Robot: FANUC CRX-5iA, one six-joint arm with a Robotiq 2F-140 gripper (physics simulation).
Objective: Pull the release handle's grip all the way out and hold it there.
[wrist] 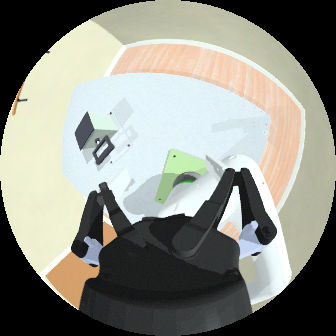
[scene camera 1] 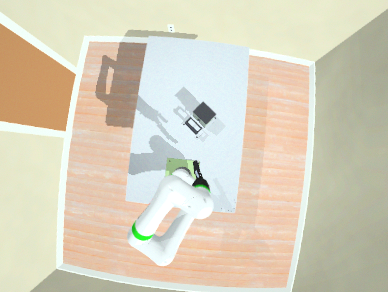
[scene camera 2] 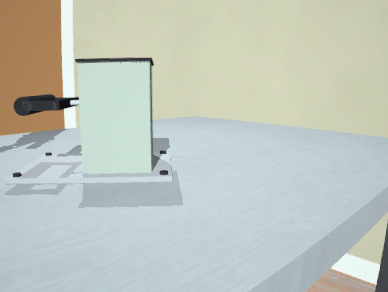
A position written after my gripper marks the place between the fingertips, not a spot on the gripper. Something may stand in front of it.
Note:
I see my gripper [wrist: 165, 167] and a release handle [scene camera 2: 115, 94].
The release handle is seen too in the wrist view [wrist: 94, 130].

